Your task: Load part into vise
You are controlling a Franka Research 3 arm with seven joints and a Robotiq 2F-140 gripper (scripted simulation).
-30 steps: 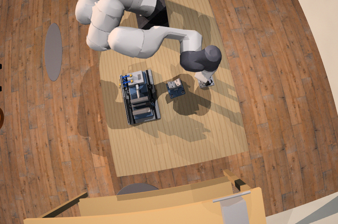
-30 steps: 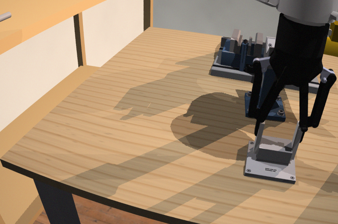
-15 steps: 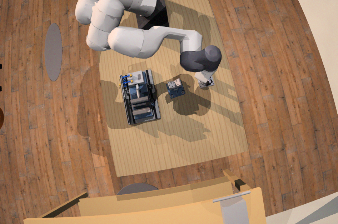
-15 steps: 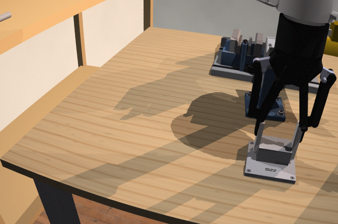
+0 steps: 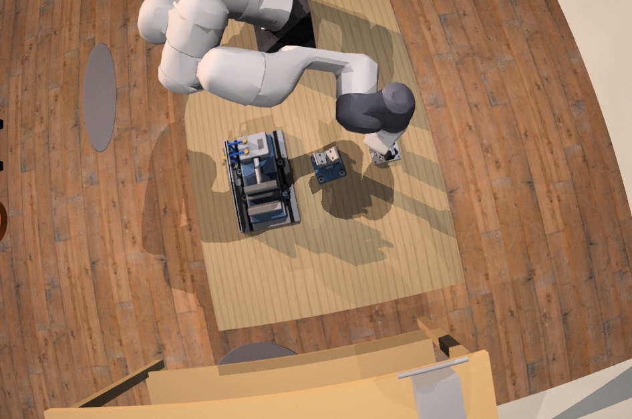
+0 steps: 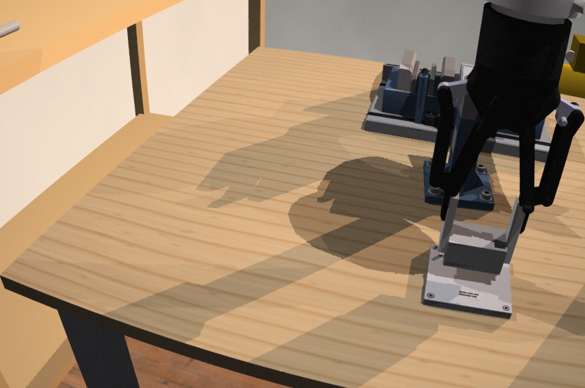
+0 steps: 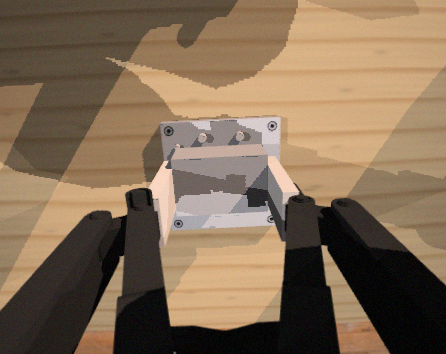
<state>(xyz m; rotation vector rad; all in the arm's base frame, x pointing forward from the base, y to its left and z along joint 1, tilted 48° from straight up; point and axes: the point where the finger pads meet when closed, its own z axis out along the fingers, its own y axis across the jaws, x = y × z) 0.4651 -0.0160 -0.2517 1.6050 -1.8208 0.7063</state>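
Right now the infeed plate is 60 mm below my hand and 10 mm to the left of it. Round my hand: v-block post (180 mm to the right, 10 mm below); work stop post (320 mm to the right, 60 mm ahead, 10 mm below); part (30 mm below).
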